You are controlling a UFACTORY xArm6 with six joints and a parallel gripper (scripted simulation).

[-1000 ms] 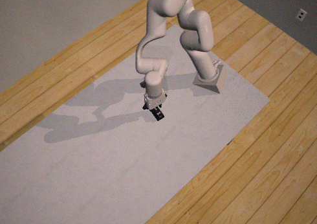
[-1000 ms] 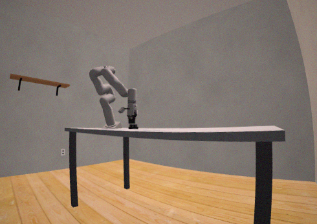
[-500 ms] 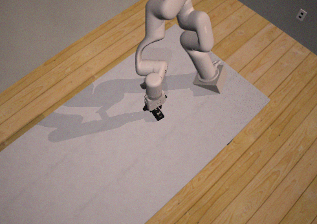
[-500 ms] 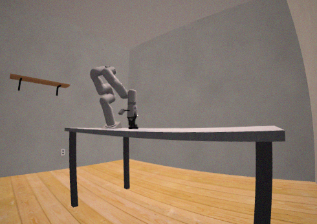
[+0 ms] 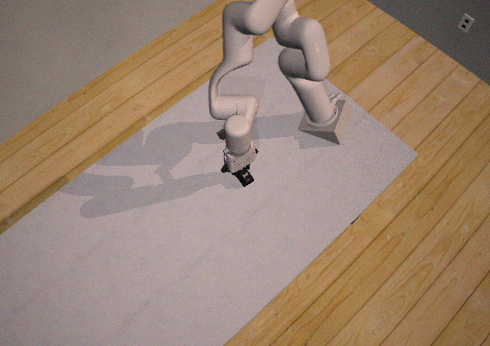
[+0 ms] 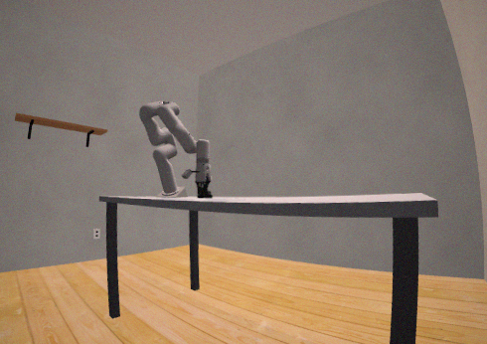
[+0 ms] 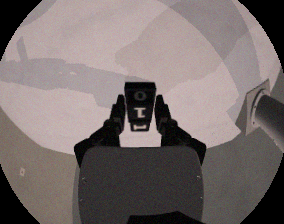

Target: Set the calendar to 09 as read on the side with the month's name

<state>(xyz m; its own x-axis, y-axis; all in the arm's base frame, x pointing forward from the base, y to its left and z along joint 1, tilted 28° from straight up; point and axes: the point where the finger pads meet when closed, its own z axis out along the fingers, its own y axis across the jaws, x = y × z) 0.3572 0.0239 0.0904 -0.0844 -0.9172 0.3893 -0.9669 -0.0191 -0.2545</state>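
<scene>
The black date cube is 10 mm below my hand. The rest, counted from my hand: black cube 30 mm to the left, 10 mm below.
</scene>
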